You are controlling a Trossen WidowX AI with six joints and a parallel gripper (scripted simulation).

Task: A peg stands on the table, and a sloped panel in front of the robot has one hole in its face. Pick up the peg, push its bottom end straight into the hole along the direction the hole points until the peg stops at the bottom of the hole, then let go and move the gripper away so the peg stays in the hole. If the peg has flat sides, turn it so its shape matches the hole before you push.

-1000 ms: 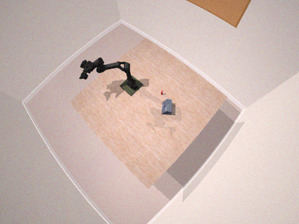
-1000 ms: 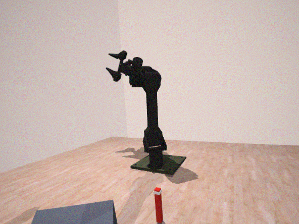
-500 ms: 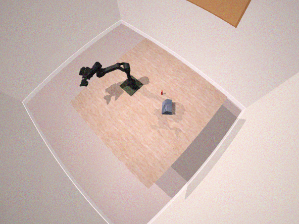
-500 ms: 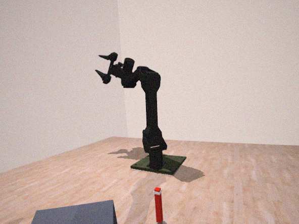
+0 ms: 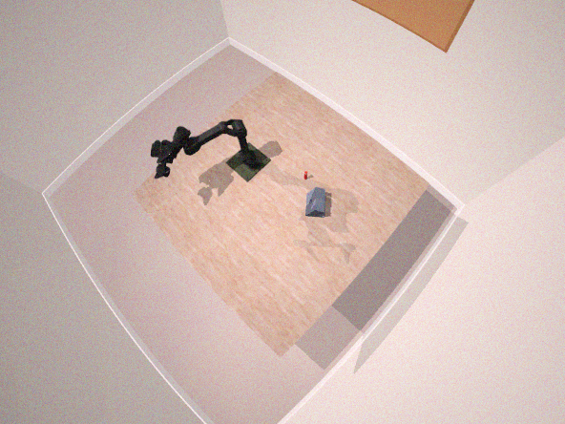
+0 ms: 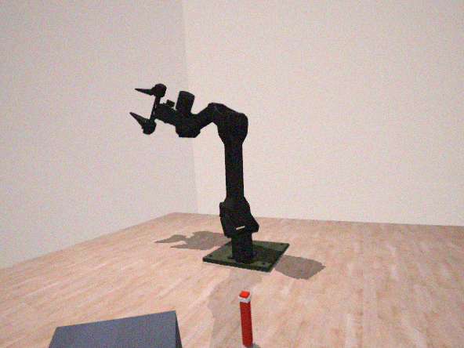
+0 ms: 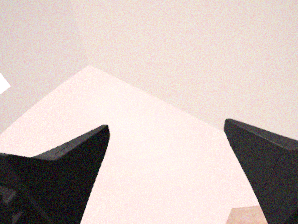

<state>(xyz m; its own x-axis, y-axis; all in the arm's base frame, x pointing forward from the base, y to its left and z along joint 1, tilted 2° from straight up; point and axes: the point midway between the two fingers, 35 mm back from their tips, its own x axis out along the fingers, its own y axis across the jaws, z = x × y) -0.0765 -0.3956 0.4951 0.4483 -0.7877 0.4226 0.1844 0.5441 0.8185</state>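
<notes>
Now: gripper tip 370 mm short of the peg, 540 mm to the right of it and 460 mm above it. Also, from my gripper tip: sloped panel: 510 mm ahead, 440 mm to the left, 470 mm below.
</notes>
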